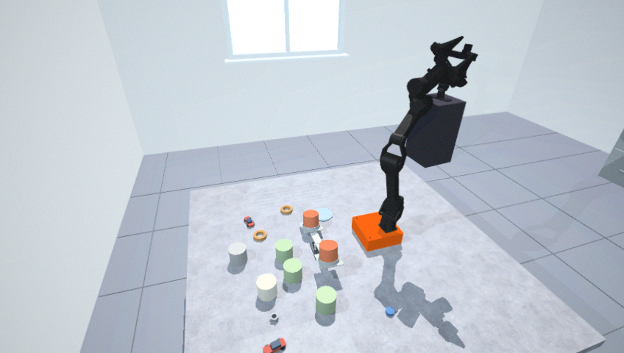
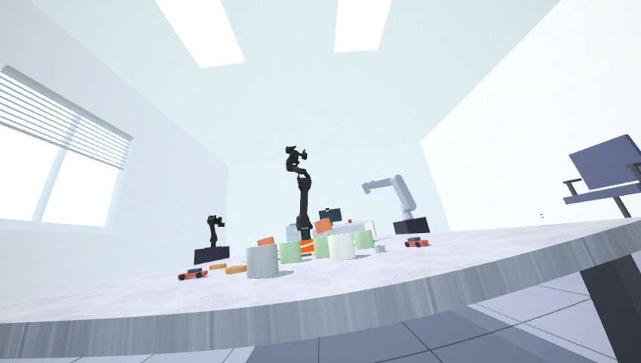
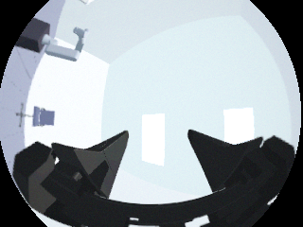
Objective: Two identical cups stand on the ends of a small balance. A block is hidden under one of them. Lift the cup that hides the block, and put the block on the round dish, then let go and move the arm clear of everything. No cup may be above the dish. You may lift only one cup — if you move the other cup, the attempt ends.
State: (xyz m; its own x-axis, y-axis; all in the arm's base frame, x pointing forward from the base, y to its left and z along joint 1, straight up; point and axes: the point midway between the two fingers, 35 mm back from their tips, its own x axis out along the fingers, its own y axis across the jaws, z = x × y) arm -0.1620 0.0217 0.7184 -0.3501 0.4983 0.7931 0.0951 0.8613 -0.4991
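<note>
Now: gripper tip 47 cm short of the small pale block, 22 cm to the left of it and 77 cm above it. Round my gripper tip: blue disc 38 cm ahead, 29 cm to the left, 80 cm below; small balance 49 cm ahead, 8 cm to the right, 77 cm below; pale blue round dish 37 cm ahead, 30 cm to the right, 80 cm below.
</note>
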